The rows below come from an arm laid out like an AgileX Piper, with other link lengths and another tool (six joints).
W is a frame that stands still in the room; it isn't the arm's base.
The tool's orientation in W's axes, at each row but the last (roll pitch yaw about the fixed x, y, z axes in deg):
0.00, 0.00, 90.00
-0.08, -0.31, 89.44
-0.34, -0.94, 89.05
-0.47, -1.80, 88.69
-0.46, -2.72, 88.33
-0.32, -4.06, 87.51
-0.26, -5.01, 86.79
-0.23, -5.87, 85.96
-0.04, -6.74, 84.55
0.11, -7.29, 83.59
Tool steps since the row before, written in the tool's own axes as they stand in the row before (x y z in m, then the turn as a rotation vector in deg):
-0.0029, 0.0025, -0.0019, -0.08, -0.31, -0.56
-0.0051, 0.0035, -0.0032, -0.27, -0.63, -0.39
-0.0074, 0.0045, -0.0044, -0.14, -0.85, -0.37
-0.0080, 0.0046, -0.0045, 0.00, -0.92, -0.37
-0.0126, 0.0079, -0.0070, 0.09, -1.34, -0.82
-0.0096, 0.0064, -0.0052, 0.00, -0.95, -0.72
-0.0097, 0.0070, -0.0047, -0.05, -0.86, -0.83
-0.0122, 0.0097, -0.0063, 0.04, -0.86, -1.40
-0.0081, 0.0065, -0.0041, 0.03, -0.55, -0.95
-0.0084, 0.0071, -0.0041, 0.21, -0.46, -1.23
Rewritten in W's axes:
-0.0025, -0.0029, -0.0019, 0.31, -0.08, -0.56
-0.0035, -0.0050, -0.0032, 0.63, -0.27, -0.39
-0.0046, -0.0073, -0.0045, 0.85, -0.15, -0.37
-0.0047, -0.0077, -0.0048, 0.92, -0.01, -0.36
-0.0082, -0.0120, -0.0077, 1.35, 0.09, -0.80
-0.0068, -0.0089, -0.0059, 0.96, 0.01, -0.71
-0.0075, -0.0088, -0.0056, 0.86, -0.03, -0.83
-0.0105, -0.0108, -0.0076, 0.88, 0.12, -1.39
-0.0072, -0.0069, -0.0050, 0.56, 0.09, -0.94
-0.0079, -0.0070, -0.0051, 0.50, 0.31, -1.19

